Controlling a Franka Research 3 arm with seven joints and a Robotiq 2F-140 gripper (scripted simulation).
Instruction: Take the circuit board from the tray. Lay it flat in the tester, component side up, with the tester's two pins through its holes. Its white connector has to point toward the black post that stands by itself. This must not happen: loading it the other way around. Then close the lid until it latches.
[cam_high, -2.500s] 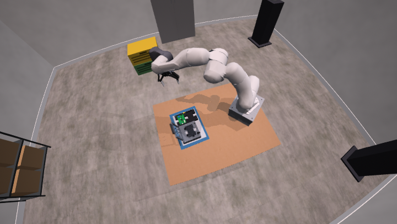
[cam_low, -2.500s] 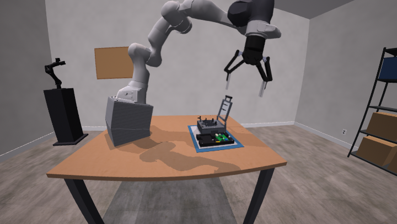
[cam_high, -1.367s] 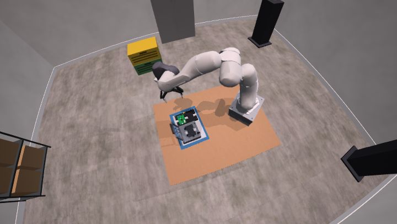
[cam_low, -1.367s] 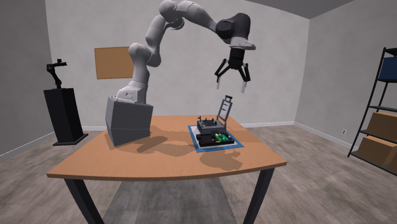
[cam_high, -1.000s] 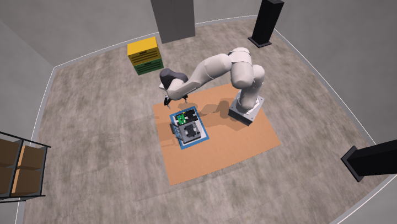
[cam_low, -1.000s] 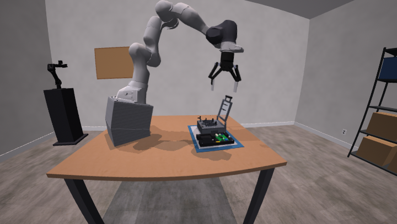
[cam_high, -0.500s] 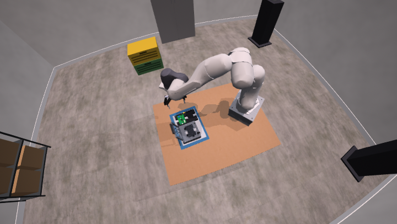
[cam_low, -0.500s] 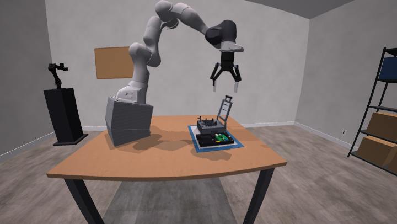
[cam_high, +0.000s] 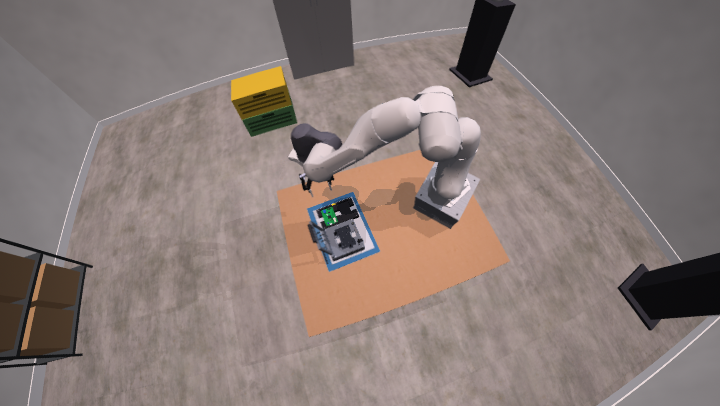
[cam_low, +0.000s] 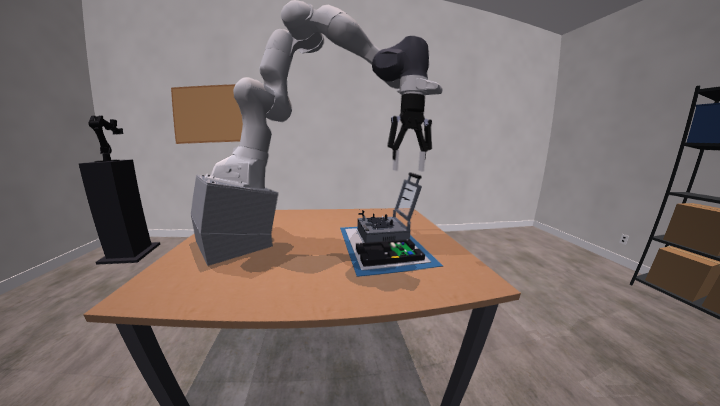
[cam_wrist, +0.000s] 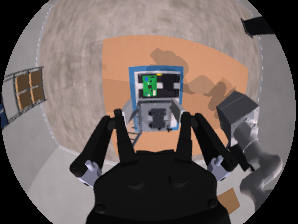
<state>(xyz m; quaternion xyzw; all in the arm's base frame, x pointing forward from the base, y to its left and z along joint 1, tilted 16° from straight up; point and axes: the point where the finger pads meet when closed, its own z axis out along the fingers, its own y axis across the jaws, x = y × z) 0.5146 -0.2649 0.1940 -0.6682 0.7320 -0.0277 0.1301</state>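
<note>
Right now my hand is 31 cm above the green circuit board. The rest, counted from my hand: tester lid 10 cm ahead, 16 cm to the left, 15 cm below.
</note>
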